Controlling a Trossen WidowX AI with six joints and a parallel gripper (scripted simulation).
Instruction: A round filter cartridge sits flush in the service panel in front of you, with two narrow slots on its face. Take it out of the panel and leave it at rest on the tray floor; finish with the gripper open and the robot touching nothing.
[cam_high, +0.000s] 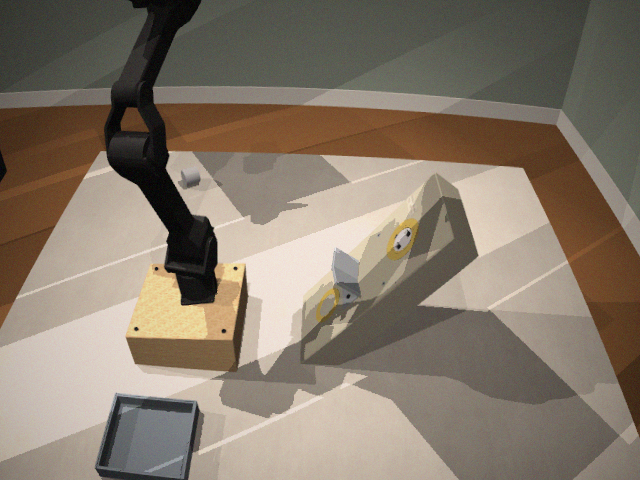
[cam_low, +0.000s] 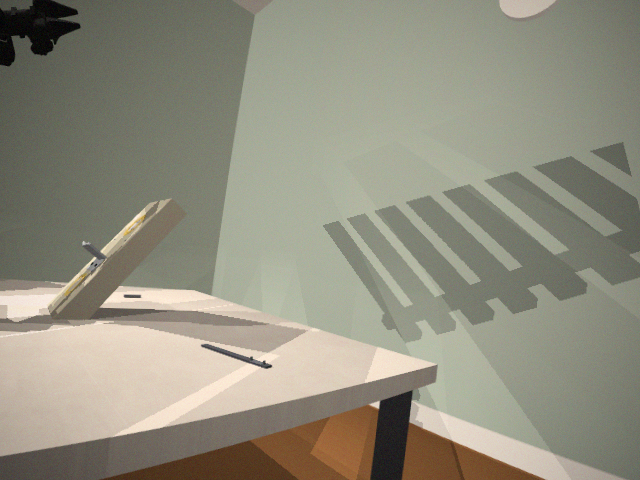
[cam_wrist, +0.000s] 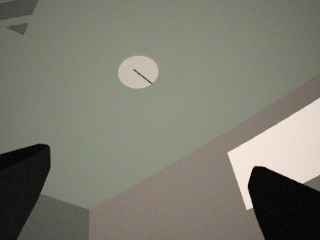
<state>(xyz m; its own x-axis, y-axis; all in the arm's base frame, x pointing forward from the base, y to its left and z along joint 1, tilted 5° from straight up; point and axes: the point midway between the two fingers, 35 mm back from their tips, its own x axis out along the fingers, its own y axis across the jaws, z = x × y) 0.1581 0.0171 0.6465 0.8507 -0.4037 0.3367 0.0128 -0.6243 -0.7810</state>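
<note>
The round filter cartridge lies 53 cm below my gripper tip, 23 cm ahead of it and 8 cm to the right of it. From my gripper tip the other things lie so: dark grey tray (75 cm below, 30 cm to the right, 23 cm behind); beige service panel (60 cm below, 19 cm ahead, 7 cm to the right); grey flap (62 cm below, 13 cm ahead, 7 cm to the right).
</note>
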